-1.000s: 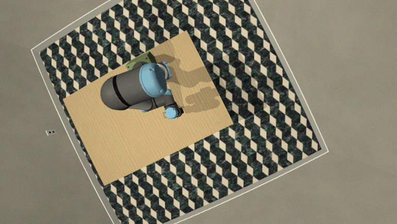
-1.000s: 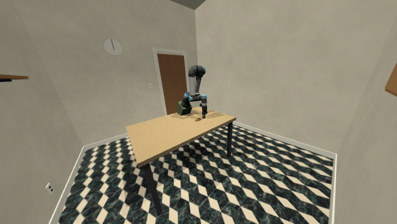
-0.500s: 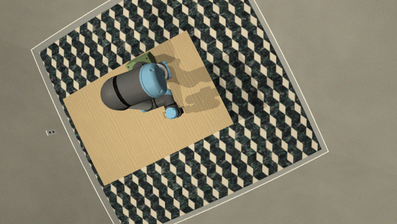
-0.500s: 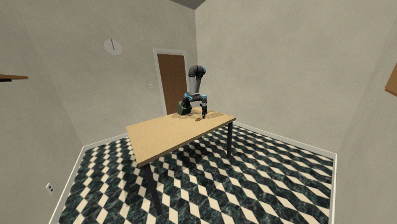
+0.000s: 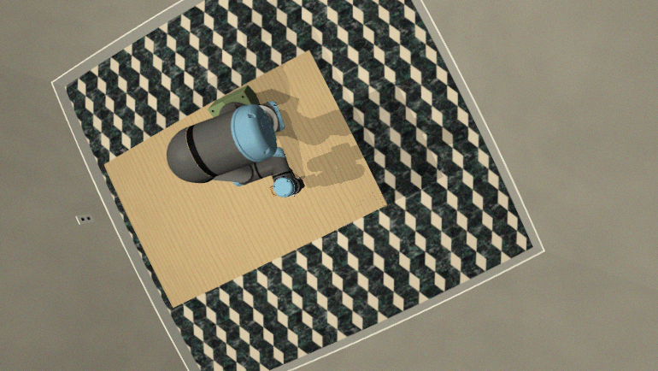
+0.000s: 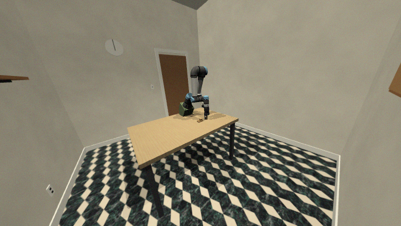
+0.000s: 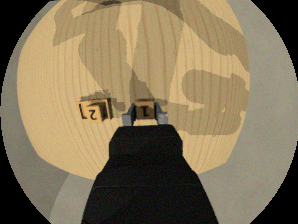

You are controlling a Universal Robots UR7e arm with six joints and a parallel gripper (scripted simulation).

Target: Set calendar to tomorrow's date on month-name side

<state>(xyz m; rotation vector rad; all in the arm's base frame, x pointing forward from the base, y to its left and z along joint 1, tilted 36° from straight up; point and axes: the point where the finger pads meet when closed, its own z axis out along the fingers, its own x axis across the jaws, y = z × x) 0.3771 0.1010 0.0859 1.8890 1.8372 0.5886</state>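
The wooden cube is 1 cm below my hand. The rest, counted from my hand: wooden tray: 11 cm to the right, 2 cm below.
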